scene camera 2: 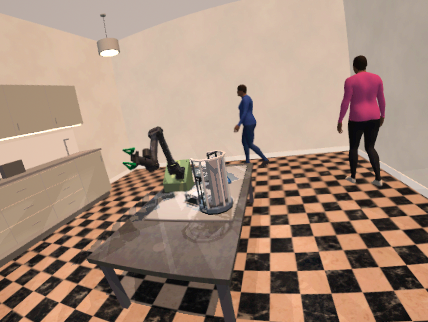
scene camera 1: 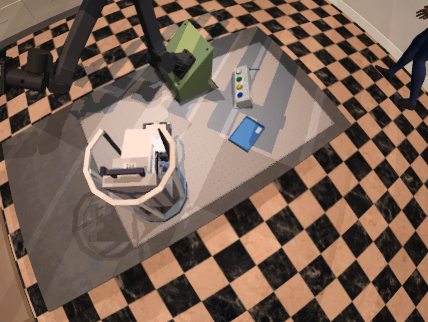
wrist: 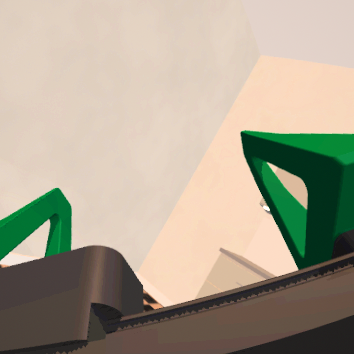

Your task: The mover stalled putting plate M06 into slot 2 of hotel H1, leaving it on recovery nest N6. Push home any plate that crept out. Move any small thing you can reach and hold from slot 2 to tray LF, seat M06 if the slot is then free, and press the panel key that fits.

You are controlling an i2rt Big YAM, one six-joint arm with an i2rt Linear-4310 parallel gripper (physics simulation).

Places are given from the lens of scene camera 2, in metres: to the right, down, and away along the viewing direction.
round white plate rack (scene camera 2: 211,177): -0.02, 0.11, 1.26
